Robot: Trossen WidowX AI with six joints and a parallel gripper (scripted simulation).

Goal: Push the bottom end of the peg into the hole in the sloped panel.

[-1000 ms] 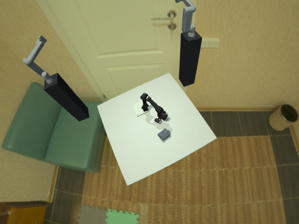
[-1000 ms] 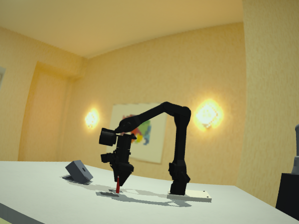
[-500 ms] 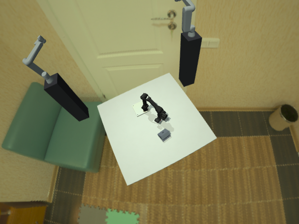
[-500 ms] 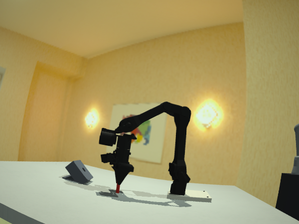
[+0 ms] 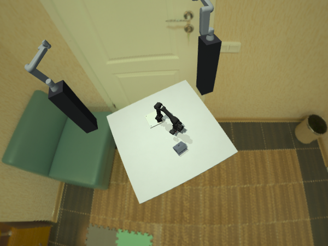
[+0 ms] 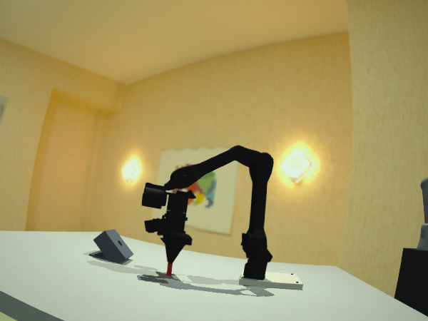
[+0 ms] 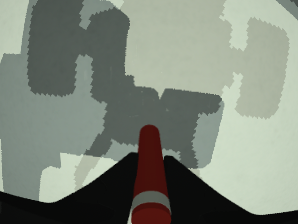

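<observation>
Right now my gripper tip is 22 cm short of the grey sloped panel and 4 cm to the left of it. Also, from my gripper tip: red peg: 2 cm above.
</observation>
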